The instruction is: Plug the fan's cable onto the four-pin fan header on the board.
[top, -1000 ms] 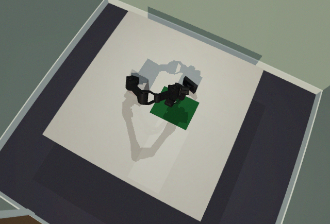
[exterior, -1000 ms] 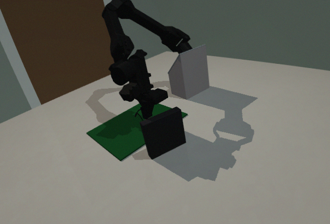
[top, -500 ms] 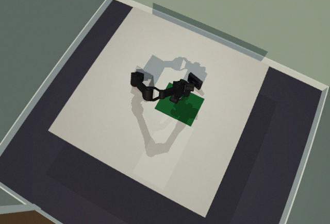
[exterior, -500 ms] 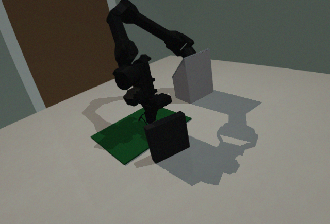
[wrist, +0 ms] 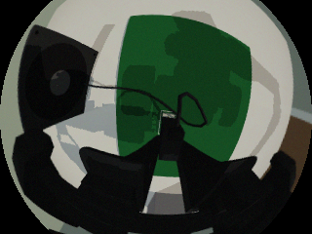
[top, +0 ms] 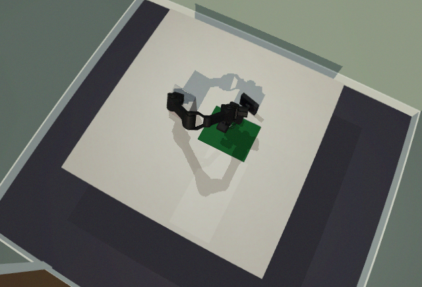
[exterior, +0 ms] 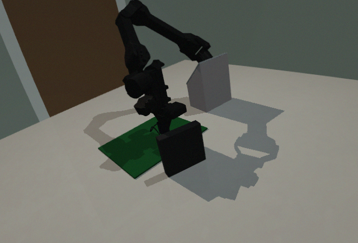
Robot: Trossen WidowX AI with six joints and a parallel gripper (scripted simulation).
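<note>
The pale fan header is 40 mm below my gripper tip and 10 mm ahead of it. From my gripper tip the other things lie so: green board 50 mm to the right, 50 mm below, 30 mm ahead; then dark plug 10 mm ahead, 10 mm above; then black square fan 140 mm to the left, 70 mm ahead, 20 mm above.
</note>
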